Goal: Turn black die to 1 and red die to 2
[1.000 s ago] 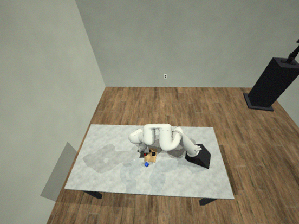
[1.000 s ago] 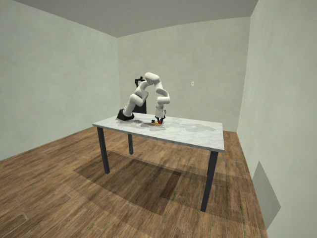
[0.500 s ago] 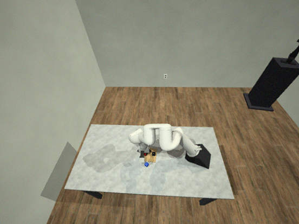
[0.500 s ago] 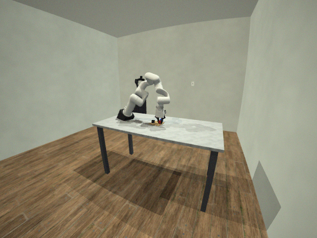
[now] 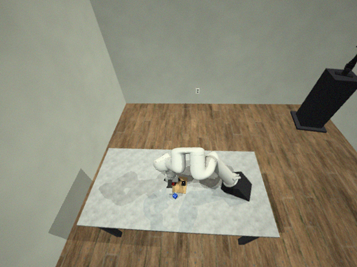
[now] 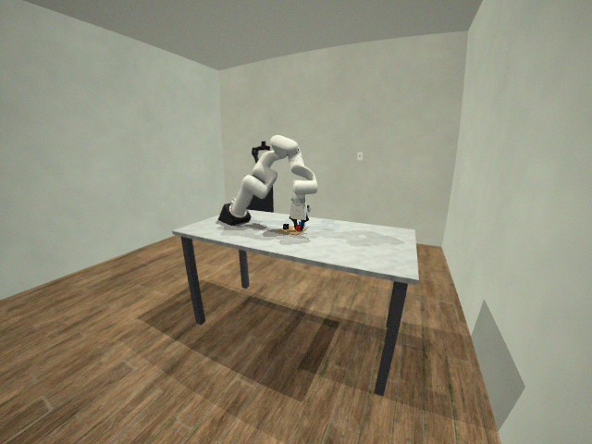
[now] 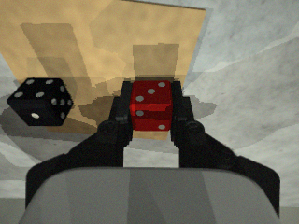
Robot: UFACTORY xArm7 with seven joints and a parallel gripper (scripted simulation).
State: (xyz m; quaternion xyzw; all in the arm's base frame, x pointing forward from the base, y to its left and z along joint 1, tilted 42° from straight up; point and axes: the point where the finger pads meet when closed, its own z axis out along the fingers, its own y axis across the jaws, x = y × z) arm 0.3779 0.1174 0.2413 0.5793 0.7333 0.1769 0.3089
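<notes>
The red die is 10 mm below my hand. Round my hand: black die (90 mm behind, 20 mm to the right, 10 mm below); then blue die (40 mm behind, 100 mm to the left, 20 mm below); then tan mat (40 mm behind, 10 mm to the right, 30 mm below).
</notes>
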